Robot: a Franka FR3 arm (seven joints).
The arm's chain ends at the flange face. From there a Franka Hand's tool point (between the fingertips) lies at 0.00 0.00 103.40 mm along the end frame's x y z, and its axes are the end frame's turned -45 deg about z.
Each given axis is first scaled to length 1.
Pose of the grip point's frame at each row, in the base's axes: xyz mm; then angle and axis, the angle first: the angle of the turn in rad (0 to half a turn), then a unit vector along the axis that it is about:
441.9, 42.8, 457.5, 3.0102, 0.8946, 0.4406, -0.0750
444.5, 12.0, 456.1, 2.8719, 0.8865, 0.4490, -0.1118
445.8, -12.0, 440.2, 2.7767, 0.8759, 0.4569, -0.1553
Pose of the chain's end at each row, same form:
449.7, 61.7, 558.9, 2.9628, 0.9969, 0.0648, -0.0442
452.3, 46.6, 553.2, 2.8068, 0.9958, 0.0759, -0.0516
456.1, 34.5, 532.0, 2.6855, 0.9934, 0.0878, -0.0736

